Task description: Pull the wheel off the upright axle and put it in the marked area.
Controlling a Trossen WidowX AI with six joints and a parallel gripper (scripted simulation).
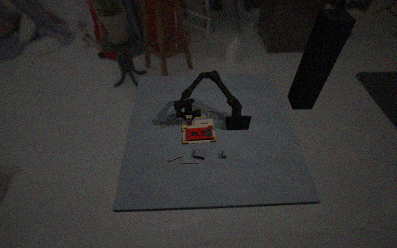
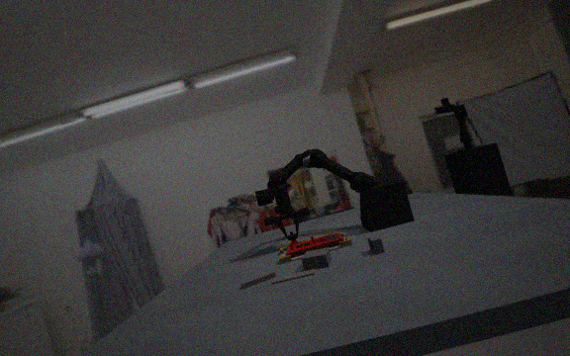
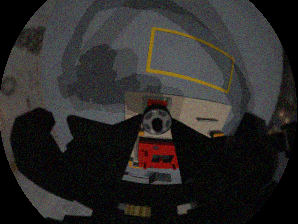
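Now: the wheel right at my gripper tip.
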